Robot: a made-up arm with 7 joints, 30 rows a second.
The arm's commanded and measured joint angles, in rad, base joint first. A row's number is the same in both.
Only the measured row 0 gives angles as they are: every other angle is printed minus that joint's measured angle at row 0.
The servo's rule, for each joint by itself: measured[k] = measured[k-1] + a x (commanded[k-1-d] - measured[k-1]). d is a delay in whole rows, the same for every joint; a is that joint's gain. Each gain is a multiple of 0.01, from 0.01 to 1. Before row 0 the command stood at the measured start. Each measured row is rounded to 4 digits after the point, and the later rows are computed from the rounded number. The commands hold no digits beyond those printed.
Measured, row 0: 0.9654 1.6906 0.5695 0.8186 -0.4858 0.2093 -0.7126
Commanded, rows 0 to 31: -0.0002 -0.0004 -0.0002 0.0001 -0.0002 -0.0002 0.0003; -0.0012 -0.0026 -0.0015 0.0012 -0.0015 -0.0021 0.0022; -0.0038 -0.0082 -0.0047 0.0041 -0.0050 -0.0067 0.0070; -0.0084 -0.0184 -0.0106 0.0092 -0.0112 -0.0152 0.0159; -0.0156 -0.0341 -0.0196 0.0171 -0.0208 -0.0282 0.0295; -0.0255 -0.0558 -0.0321 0.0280 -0.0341 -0.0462 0.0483; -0.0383 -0.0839 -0.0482 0.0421 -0.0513 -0.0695 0.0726; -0.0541 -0.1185 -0.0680 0.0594 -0.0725 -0.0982 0.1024; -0.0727 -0.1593 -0.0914 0.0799 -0.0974 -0.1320 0.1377; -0.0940 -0.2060 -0.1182 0.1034 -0.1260 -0.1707 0.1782; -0.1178 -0.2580 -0.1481 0.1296 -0.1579 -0.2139 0.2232; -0.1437 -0.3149 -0.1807 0.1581 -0.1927 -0.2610 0.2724; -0.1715 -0.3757 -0.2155 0.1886 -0.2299 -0.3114 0.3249; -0.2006 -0.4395 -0.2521 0.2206 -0.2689 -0.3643 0.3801; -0.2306 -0.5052 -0.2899 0.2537 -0.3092 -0.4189 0.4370; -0.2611 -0.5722 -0.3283 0.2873 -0.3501 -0.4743 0.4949; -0.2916 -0.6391 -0.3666 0.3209 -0.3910 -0.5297 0.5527; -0.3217 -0.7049 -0.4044 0.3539 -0.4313 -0.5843 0.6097; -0.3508 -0.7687 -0.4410 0.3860 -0.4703 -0.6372 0.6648; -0.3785 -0.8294 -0.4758 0.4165 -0.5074 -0.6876 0.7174; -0.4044 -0.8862 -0.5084 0.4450 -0.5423 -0.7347 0.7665; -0.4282 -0.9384 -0.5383 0.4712 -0.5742 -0.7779 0.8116; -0.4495 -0.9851 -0.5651 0.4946 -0.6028 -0.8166 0.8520; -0.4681 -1.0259 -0.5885 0.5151 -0.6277 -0.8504 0.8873; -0.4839 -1.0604 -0.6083 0.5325 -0.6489 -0.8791 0.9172; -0.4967 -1.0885 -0.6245 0.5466 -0.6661 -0.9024 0.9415; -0.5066 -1.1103 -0.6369 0.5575 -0.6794 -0.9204 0.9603; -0.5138 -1.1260 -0.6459 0.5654 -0.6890 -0.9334 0.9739; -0.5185 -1.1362 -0.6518 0.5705 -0.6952 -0.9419 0.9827; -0.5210 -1.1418 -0.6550 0.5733 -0.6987 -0.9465 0.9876; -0.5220 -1.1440 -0.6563 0.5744 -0.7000 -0.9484 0.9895; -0.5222 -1.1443 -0.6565 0.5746 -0.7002 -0.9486 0.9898
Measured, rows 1 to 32: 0.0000 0.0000 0.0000 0.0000 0.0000 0.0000 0.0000; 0.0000 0.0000 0.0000 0.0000 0.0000 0.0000 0.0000; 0.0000 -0.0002 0.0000 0.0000 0.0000 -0.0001 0.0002; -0.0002 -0.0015 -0.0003 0.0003 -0.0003 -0.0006 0.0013; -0.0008 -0.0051 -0.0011 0.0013 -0.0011 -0.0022 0.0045; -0.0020 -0.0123 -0.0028 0.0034 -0.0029 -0.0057 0.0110; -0.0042 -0.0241 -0.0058 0.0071 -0.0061 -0.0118 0.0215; -0.0076 -0.0412 -0.0105 0.0127 -0.0111 -0.0211 0.0368; -0.0125 -0.0643 -0.0173 0.0206 -0.0183 -0.0342 0.0572; -0.0192 -0.0936 -0.0264 0.0311 -0.0281 -0.0515 0.0830; -0.0278 -0.1291 -0.0381 0.0443 -0.0406 -0.0732 0.1142; -0.0384 -0.1706 -0.0525 0.0603 -0.0560 -0.0995 0.1507; -0.0511 -0.2178 -0.0697 0.0790 -0.0743 -0.1304 0.1920; -0.0659 -0.2702 -0.0897 0.1004 -0.0956 -0.1657 0.2378; -0.0828 -0.3272 -0.1123 0.1242 -0.1198 -0.2050 0.2874; -0.1016 -0.3878 -0.1375 0.1502 -0.1466 -0.2480 0.3402; -0.1222 -0.4512 -0.1649 0.1781 -0.1759 -0.2941 0.3954; -0.1444 -0.5165 -0.1943 0.2076 -0.2073 -0.3428 0.4521; -0.1680 -0.5827 -0.2253 0.2382 -0.2404 -0.3933 0.5094; -0.1926 -0.6487 -0.2575 0.2694 -0.2748 -0.4449 0.5666; -0.2179 -0.7135 -0.2905 0.3009 -0.3100 -0.4968 0.6226; -0.2436 -0.7761 -0.3239 0.3321 -0.3455 -0.5483 0.6766; -0.2693 -0.8356 -0.3571 0.3626 -0.3809 -0.5986 0.7278; -0.2947 -0.8911 -0.3897 0.3919 -0.4157 -0.6470 0.7756; -0.3195 -0.9419 -0.4213 0.4196 -0.4494 -0.6928 0.8191; -0.3433 -0.9873 -0.4514 0.4454 -0.4815 -0.7354 0.8580; -0.3658 -1.0268 -0.4796 0.4689 -0.5116 -0.7742 0.8917; -0.3867 -1.0601 -0.5057 0.4899 -0.5394 -0.8088 0.9201; -0.4059 -1.0872 -0.5293 0.5082 -0.5646 -0.8389 0.9430; -0.4232 -1.1082 -0.5503 0.5236 -0.5870 -0.8644 0.9606; -0.4384 -1.1233 -0.5686 0.5363 -0.6065 -0.8853 0.9732; -0.4516 -1.1333 -0.5842 0.5463 -0.6231 -0.9018 0.9814
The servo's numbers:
d 2
a 0.16 0.54 0.18 0.27 0.18 0.27 0.57

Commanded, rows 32 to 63: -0.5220 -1.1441 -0.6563 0.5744 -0.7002 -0.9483 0.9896; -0.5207 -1.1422 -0.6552 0.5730 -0.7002 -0.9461 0.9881; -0.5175 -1.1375 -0.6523 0.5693 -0.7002 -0.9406 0.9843; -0.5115 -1.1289 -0.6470 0.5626 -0.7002 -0.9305 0.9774; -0.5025 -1.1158 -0.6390 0.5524 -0.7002 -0.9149 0.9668; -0.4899 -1.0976 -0.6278 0.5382 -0.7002 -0.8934 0.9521; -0.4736 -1.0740 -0.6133 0.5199 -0.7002 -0.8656 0.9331; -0.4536 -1.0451 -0.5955 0.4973 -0.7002 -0.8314 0.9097; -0.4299 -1.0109 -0.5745 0.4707 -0.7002 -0.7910 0.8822; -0.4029 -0.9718 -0.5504 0.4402 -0.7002 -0.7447 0.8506; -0.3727 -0.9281 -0.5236 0.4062 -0.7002 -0.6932 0.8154; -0.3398 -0.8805 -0.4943 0.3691 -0.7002 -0.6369 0.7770; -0.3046 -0.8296 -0.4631 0.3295 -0.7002 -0.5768 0.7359; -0.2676 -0.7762 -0.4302 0.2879 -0.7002 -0.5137 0.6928; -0.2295 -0.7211 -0.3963 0.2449 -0.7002 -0.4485 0.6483; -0.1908 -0.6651 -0.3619 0.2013 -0.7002 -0.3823 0.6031; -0.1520 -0.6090 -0.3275 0.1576 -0.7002 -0.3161 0.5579; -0.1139 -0.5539 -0.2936 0.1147 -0.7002 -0.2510 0.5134; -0.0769 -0.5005 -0.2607 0.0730 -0.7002 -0.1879 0.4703; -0.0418 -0.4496 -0.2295 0.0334 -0.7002 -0.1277 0.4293; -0.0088 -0.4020 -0.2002 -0.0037 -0.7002 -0.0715 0.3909; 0.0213 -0.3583 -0.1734 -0.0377 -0.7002 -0.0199 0.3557; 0.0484 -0.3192 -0.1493 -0.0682 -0.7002 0.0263 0.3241; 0.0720 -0.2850 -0.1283 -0.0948 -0.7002 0.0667 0.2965; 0.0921 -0.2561 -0.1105 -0.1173 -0.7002 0.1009 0.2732; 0.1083 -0.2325 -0.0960 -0.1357 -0.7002 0.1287 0.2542; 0.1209 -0.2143 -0.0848 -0.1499 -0.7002 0.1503 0.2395; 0.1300 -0.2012 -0.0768 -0.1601 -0.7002 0.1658 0.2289; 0.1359 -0.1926 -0.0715 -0.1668 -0.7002 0.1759 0.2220; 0.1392 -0.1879 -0.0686 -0.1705 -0.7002 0.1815 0.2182; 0.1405 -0.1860 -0.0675 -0.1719 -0.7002 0.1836 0.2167; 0.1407 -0.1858 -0.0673 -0.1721 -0.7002 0.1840 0.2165
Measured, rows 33 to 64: -0.4629 -1.1391 -0.5972 0.5539 -0.6369 -0.9144 0.9860; -0.4724 -1.1419 -0.6079 0.5595 -0.6483 -0.9236 0.9882; -0.4803 -1.1431 -0.6166 0.5635 -0.6576 -0.9303 0.9890; -0.4868 -1.1426 -0.6235 0.5661 -0.6653 -0.9346 0.9885; -0.4917 -1.1398 -0.6287 0.5670 -0.6716 -0.9362 0.9861; -0.4949 -1.1339 -0.6320 0.5658 -0.6767 -0.9347 0.9811; -0.4961 -1.1241 -0.6333 0.5622 -0.6809 -0.9294 0.9729; -0.4951 -1.1098 -0.6323 0.5557 -0.6844 -0.9197 0.9610; -0.4917 -1.0905 -0.6289 0.5460 -0.6872 -0.9051 0.9451; -0.4856 -1.0660 -0.6229 0.5329 -0.6895 -0.8852 0.9249; -0.4767 -1.0362 -0.6142 0.5161 -0.6914 -0.8598 0.9006; -0.4649 -1.0014 -0.6027 0.4956 -0.6930 -0.8287 0.8721; -0.4501 -0.9618 -0.5885 0.4715 -0.6943 -0.7921 0.8398; -0.4325 -0.9179 -0.5715 0.4439 -0.6954 -0.7502 0.8040; -0.4120 -0.8702 -0.5520 0.4130 -0.6963 -0.7034 0.7652; -0.3889 -0.8194 -0.5301 0.3792 -0.6970 -0.6522 0.7239; -0.3634 -0.7663 -0.5060 0.3429 -0.6976 -0.5972 0.6808; -0.3358 -0.7117 -0.4801 0.3047 -0.6981 -0.5392 0.6365; -0.3064 -0.6562 -0.4526 0.2650 -0.6985 -0.4790 0.5917; -0.2756 -0.6010 -0.4240 0.2244 -0.6988 -0.4174 0.5471; -0.2438 -0.5467 -0.3946 0.1835 -0.6991 -0.3554 0.5033; -0.2115 -0.4943 -0.3649 0.1430 -0.6993 -0.2939 0.4611; -0.1791 -0.4445 -0.3353 0.1034 -0.6995 -0.2339 0.4211; -0.1470 -0.3980 -0.3062 0.0653 -0.6996 -0.1761 0.3838; -0.1157 -0.3554 -0.2780 0.0293 -0.6997 -0.1215 0.3498; -0.0857 -0.3174 -0.2511 -0.0042 -0.6998 -0.0707 0.3194; -0.0573 -0.2843 -0.2258 -0.0347 -0.6999 -0.0244 0.2931; -0.0308 -0.2563 -0.2024 -0.0620 -0.7000 0.0169 0.2709; -0.0065 -0.2336 -0.1812 -0.0857 -0.7000 0.0529 0.2530; 0.0153 -0.2161 -0.1624 -0.1058 -0.7000 0.0834 0.2393; 0.0346 -0.2034 -0.1460 -0.1223 -0.7000 0.1084 0.2294; 0.0513 -0.1950 -0.1321 -0.1353 -0.7000 0.1281 0.2230
